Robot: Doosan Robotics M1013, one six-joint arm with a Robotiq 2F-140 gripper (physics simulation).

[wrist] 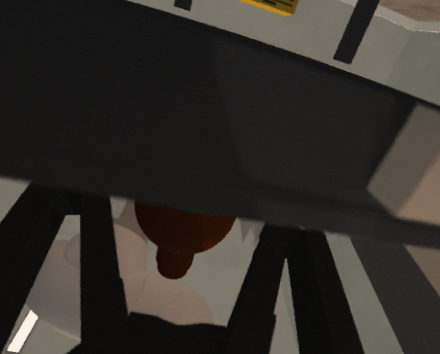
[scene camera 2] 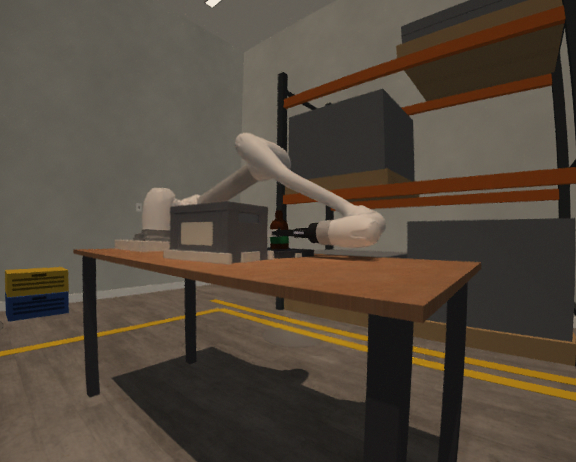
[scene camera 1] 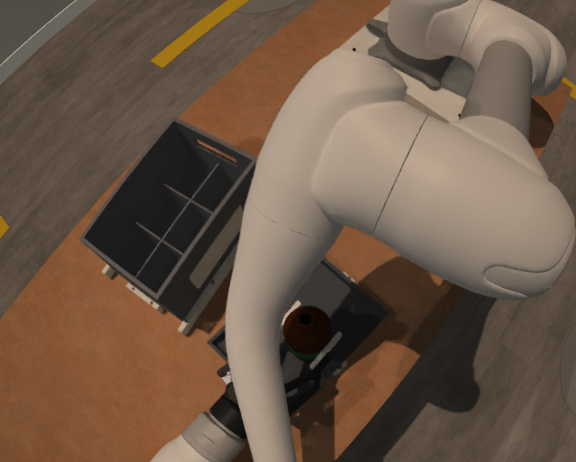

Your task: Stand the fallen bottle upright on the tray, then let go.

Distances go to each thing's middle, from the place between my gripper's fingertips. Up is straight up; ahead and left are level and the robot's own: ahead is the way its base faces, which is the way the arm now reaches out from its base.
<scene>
I see the brown bottle (scene camera 1: 307, 330) 3 cm ahead of my hand and 1 cm above it.
</scene>
